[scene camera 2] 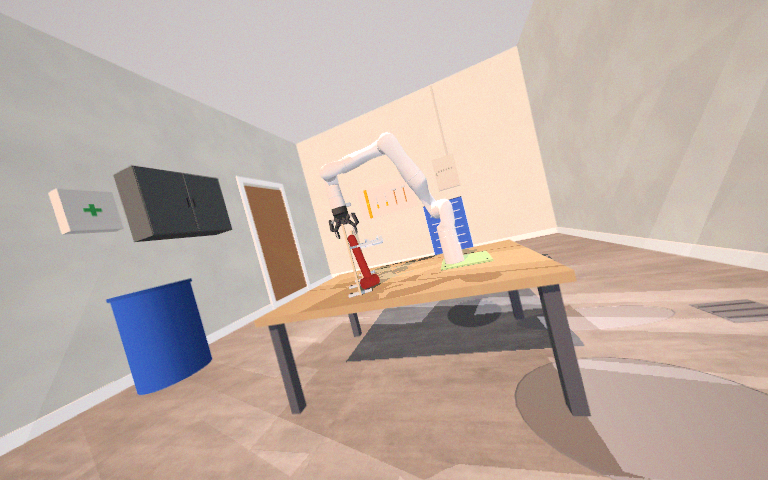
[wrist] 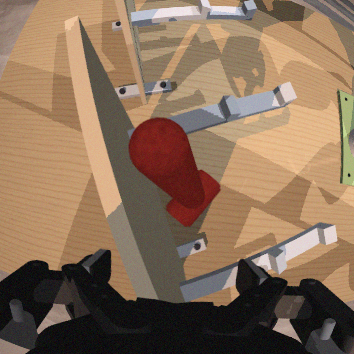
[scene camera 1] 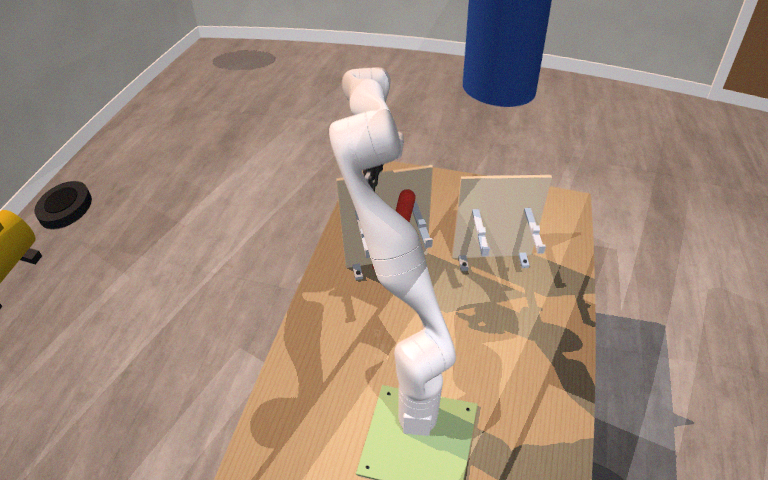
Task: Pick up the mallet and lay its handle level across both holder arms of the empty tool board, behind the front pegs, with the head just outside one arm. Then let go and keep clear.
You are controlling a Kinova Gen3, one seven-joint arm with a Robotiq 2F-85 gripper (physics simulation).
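Frame: origin at the arm's base, x back, y down, z right, level; centimetres.
Seen in the pictures: gripper, fingertip midpoint: point(scene camera 2: 347, 236) point(wrist: 173, 269); arm's base, origin of the base link: point(scene camera 2: 454, 261) point(scene camera 1: 417, 417).
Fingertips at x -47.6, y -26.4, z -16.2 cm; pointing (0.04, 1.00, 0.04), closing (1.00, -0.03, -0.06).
Offsets run from my fingertips to a thing's middle. "*": to the spot under its first point. Level surfaces: height alone.
The red mallet {dz +6.1, dx +1.5, dy +13.4 cm} point(scene camera 1: 405, 204) point(scene camera 2: 361, 261) point(wrist: 165, 155) stands head-down on the table, its handle leaning up toward the left tool board {* dz +11.4, dx -4.5, dy -0.9 cm} point(scene camera 1: 420, 183) point(wrist: 92, 145). It is between that board's holder arms, with its handle end near the right one {* dz +12.9, dx +5.7, dy +5.0 cm} point(scene camera 1: 422, 227) point(wrist: 200, 118); the other arm point(wrist: 212, 285) is at the lower right in the wrist view. The right tool board {dz +34.8, dx -1.7, dy +12.1 cm} point(scene camera 1: 501, 198) bears no tool. My gripper point(scene camera 2: 344, 228) point(wrist: 173, 269) is open and empty, over the left board's top edge, beside and above the handle. In scene camera 1 my arm hides much of the gripper and the mallet's head.
The right board's arms point(scene camera 1: 480, 233) point(scene camera 1: 534, 230) stick out to the right of the mallet. Small foot brackets {* dz -5.1, dx +5.2, dy +25.9 cm} point(scene camera 1: 357, 272) {* dz +25.2, dx -1.4, dy +26.1 cm} point(scene camera 1: 463, 264) stand at the boards' bases. My arm's base is on a green plate point(scene camera 1: 373, 447) point(scene camera 2: 481, 259) on the wooden table {dy +27.5 cm} point(scene camera 1: 317, 373).
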